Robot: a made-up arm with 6 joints. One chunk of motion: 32 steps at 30 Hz.
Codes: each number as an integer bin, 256 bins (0 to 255) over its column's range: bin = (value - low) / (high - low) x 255, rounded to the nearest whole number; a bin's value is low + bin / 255 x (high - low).
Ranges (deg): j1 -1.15..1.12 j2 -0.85..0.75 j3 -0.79..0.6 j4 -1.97..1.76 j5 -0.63..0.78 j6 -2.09..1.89
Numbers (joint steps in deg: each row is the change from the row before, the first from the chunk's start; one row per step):
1: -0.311 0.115 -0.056 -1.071 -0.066 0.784
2: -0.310 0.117 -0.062 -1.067 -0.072 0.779
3: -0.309 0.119 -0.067 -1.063 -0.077 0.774
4: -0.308 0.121 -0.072 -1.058 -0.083 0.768
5: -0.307 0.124 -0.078 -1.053 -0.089 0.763
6: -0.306 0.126 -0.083 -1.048 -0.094 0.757
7: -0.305 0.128 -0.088 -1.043 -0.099 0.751
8: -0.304 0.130 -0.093 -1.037 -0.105 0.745
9: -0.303 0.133 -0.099 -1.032 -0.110 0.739
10: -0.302 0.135 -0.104 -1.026 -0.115 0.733
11: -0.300 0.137 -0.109 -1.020 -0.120 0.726
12: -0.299 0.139 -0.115 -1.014 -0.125 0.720
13: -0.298 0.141 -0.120 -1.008 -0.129 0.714
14: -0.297 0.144 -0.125 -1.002 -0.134 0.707
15: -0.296 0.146 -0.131 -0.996 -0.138 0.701
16: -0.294 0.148 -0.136 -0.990 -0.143 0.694
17: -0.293 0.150 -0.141 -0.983 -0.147 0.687
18: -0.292 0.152 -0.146 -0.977 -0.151 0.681
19: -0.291 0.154 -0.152 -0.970 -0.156 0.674
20: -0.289 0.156 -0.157 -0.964 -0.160 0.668
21: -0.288 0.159 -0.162 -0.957 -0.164 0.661
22: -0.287 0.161 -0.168 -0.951 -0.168 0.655
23: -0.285 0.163 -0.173 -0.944 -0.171 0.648
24: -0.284 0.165 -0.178 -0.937 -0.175 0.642
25: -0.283 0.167 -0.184 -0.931 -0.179 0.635
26: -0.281 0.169 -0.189 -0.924 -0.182 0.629
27: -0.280 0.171 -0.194 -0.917 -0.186 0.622
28: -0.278 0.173 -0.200 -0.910 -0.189 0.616
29: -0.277 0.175 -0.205 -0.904 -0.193 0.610
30: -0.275 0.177 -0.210 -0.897 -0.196 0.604
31: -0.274 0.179 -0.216 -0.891 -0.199 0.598
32: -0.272 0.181 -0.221 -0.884 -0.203 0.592
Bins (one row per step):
1: 94 154 135 61 102 184
2: 94 154 134 62 101 184
3: 94 154 133 62 100 183
4: 95 155 132 62 99 183
5: 95 155 131 63 98 183
6: 95 156 130 63 97 182
7: 95 156 129 63 96 182
8: 95 156 128 64 95 182
9: 95 157 127 64 94 181
10: 95 157 126 65 93 181
11: 95 157 125 65 92 180
12: 96 158 124 65 91 180
13: 96 158 123 66 91 180
14: 96 158 122 66 90 179
15: 96 159 121 67 89 179
16: 96 159 120 67 88 178
17: 96 159 119 67 87 178
18: 96 160 118 68 87 178
19: 96 160 117 68 86 177
20: 97 160 116 69 85 177
21: 97 161 115 69 84 176
22: 97 161 114 70 84 176
23: 97 161 113 70 83 175
24: 97 162 112 71 82 175
25: 97 162 111 71 82 175
26: 98 162 110 72 81 174
27: 98 163 109 72 80 174
28: 98 163 108 72 80 173
29: 98 163 107 73 79 173
30: 98 164 106 73 78 173
31: 98 164 105 74 78 172
32: 99 164 104 74 77 172

